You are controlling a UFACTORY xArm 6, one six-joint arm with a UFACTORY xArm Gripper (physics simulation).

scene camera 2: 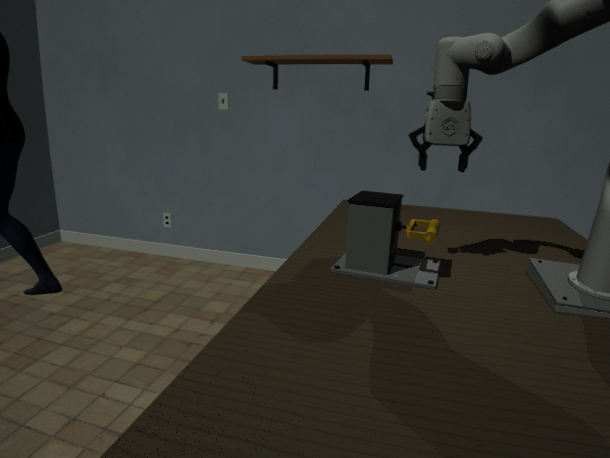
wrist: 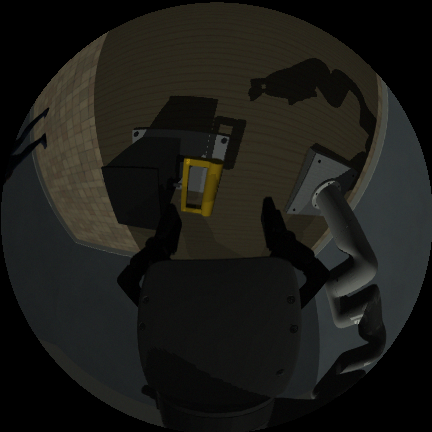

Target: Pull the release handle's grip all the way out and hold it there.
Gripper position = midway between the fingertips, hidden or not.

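Observation:
There's a grey base plate (wrist: pixel 196 143) to be seen, and then there's the gripper (scene camera 2: pixel 442 170), which the wrist view shows too: the gripper (wrist: pixel 219 209).

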